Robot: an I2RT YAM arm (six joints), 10 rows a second.
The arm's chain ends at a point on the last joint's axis. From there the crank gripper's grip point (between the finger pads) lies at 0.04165 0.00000 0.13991 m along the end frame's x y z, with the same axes.
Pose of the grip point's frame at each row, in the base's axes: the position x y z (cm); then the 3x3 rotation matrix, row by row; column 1 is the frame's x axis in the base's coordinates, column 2 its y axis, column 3 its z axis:
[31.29 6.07 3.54], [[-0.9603 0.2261 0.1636], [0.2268 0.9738 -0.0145], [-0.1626 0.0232 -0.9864]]
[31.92 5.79 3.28], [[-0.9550 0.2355 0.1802], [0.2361 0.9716 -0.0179], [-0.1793 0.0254 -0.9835]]
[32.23 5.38 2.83], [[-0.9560 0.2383 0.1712], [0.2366 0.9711 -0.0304], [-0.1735 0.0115 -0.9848]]
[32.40 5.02 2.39], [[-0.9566 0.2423 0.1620], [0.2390 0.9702 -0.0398], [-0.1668 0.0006 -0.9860]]
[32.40 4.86 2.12], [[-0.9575 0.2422 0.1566], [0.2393 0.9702 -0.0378], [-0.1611 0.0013 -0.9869]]
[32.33 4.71 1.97], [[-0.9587 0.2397 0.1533], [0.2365 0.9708 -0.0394], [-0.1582 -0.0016 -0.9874]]
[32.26 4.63 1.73], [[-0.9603 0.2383 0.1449], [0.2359 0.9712 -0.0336], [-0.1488 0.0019 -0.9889]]
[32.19 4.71 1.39], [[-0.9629 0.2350 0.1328], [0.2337 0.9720 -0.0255], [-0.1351 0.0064 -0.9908]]
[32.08 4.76 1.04], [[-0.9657 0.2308 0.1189], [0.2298 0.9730 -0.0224], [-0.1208 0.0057 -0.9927]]
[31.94 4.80 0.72], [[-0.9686 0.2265 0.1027], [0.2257 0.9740 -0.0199], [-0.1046 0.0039 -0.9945]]
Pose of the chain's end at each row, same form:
[33.00 5.33 18.02], [[-0.9603 0.2261 0.1636], [0.2268 0.9738 -0.0145], [-0.1626 0.0232 -0.9864]]
[33.38 5.06 17.79], [[-0.9550 0.2355 0.1802], [0.2361 0.9716 -0.0179], [-0.1793 0.0254 -0.9835]]
[33.82 4.82 17.33], [[-0.9560 0.2383 0.1712], [0.2366 0.9711 -0.0304], [-0.1735 0.0115 -0.9848]]
[34.12 4.58 16.88], [[-0.9566 0.2423 0.1620], [0.2390 0.9702 -0.0398], [-0.1668 0.0006 -0.9860]]
[34.20 4.39 16.60], [[-0.9575 0.2422 0.1566], [0.2393 0.9702 -0.0378], [-0.1611 0.0013 -0.9869]]
[34.18 4.28 16.44], [[-0.9587 0.2397 0.1533], [0.2365 0.9708 -0.0394], [-0.1582 -0.0016 -0.9874]]
[34.23 4.12 16.19], [[-0.9603 0.2383 0.1449], [0.2359 0.9712 -0.0336], [-0.1488 0.0019 -0.9889]]
[34.34 4.09 15.81], [[-0.9629 0.2350 0.1328], [0.2337 0.9720 -0.0255], [-0.1351 0.0064 -0.9908]]
[34.44 4.12 15.43], [[-0.9657 0.2308 0.1189], [0.2298 0.9730 -0.0224], [-0.1208 0.0057 -0.9927]]
[34.54 4.14 15.07], [[-0.9686 0.2265 0.1027], [0.2257 0.9740 -0.0199], [-0.1046 0.0039 -0.9945]]

